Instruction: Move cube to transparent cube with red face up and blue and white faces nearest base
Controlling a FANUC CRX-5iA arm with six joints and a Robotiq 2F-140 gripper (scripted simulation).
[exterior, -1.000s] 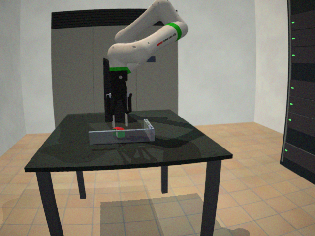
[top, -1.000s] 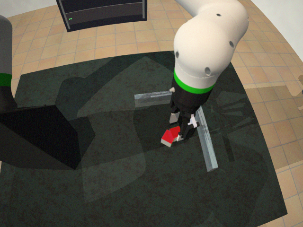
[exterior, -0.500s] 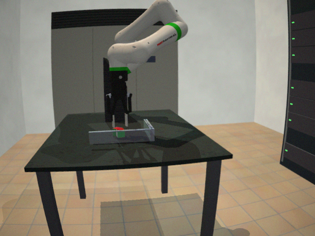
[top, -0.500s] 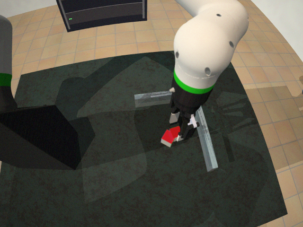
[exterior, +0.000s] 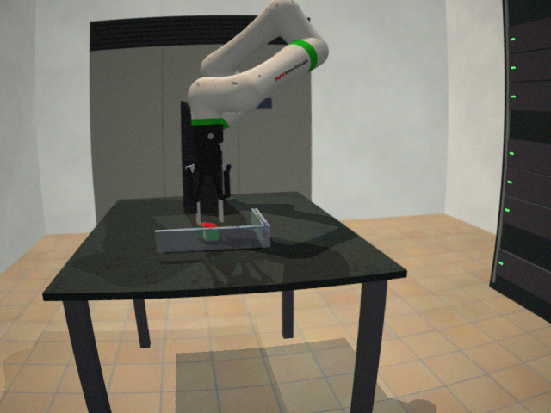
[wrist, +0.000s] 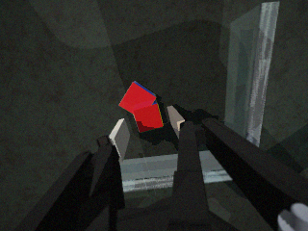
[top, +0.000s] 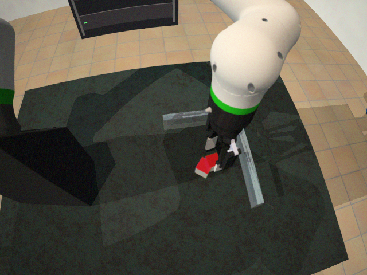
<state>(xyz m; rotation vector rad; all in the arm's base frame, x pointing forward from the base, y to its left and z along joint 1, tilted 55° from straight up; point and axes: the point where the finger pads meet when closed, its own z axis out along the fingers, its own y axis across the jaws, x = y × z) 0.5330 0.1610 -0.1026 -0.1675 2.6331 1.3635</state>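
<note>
The transparent cube lies 3 cm behind my hand, 1 cm to the right of it and 6 cm below it. The rest, counted from my hand: long wall: 10 cm ahead, 4 cm below.
</note>
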